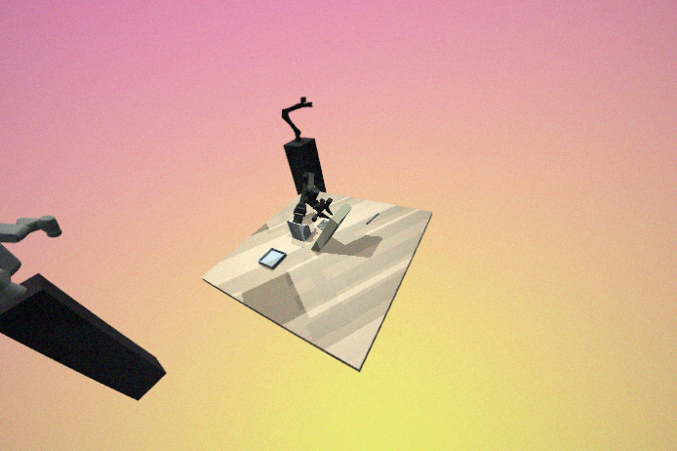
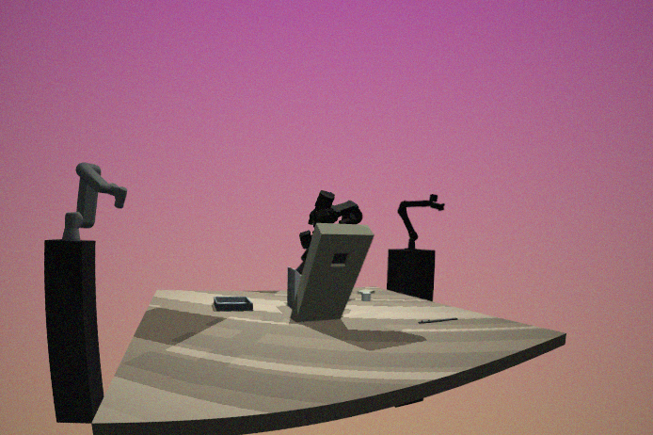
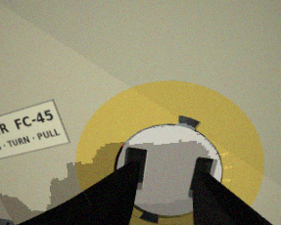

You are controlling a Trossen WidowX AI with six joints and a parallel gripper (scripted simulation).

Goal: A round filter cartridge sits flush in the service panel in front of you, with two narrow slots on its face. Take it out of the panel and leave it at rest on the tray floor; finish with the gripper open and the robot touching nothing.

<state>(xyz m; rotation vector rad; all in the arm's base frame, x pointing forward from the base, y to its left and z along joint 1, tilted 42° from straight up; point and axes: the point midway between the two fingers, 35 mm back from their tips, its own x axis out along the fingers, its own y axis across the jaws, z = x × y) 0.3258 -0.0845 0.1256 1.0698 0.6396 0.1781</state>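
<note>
Now: the filter cartridge 10 mm below my gripper tip and 10 mm ahead of it. The rest, counted from my gripper tip: tray (380 mm behind, 310 mm to the right, 270 mm below).
</note>
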